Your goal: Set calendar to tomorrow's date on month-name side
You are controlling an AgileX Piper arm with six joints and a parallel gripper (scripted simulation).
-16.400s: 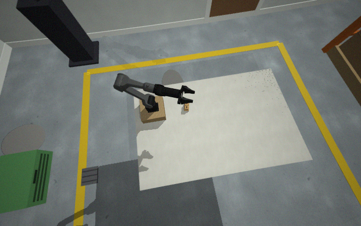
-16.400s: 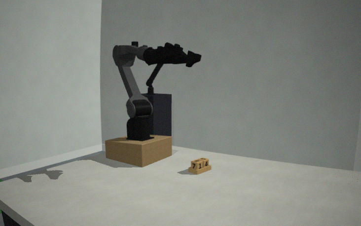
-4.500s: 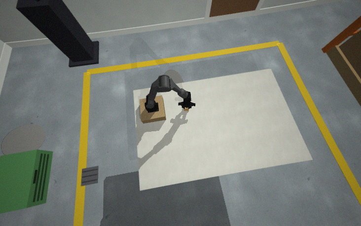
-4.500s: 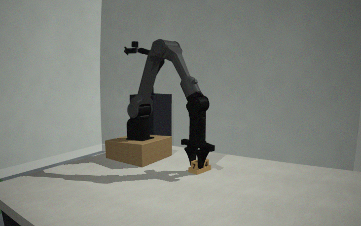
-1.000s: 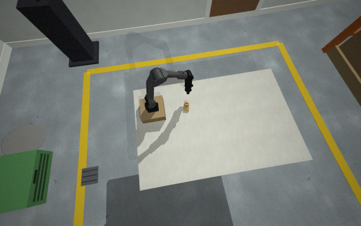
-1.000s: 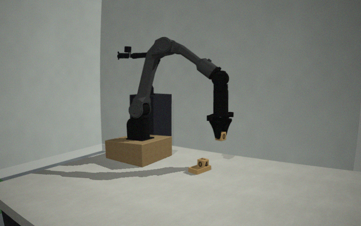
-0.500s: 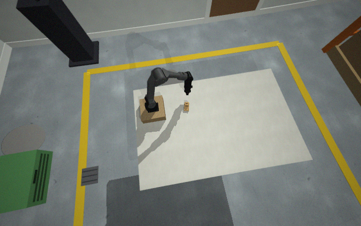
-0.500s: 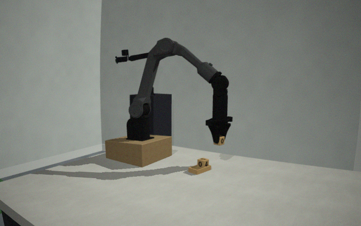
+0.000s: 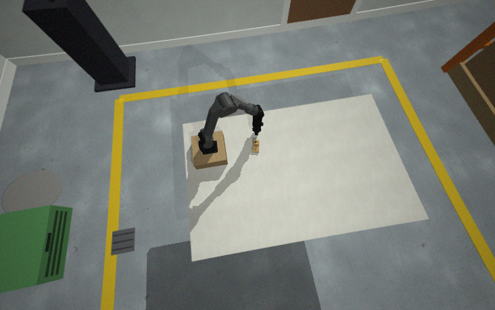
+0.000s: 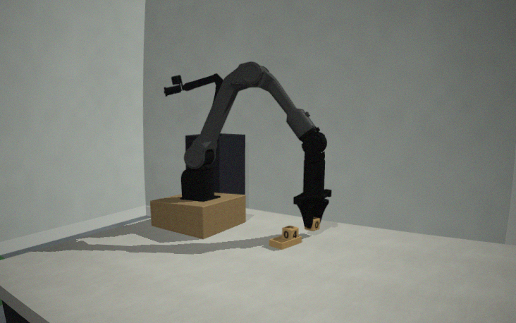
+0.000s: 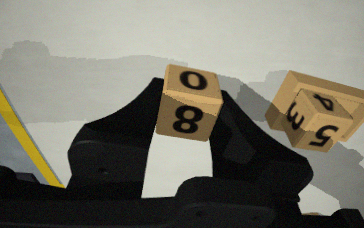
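The wooden tray is 110 mm to the right of my hand, 30 mm behind it and 20 mm below it. Also, from my hand: wooden number cube (right at my hand).
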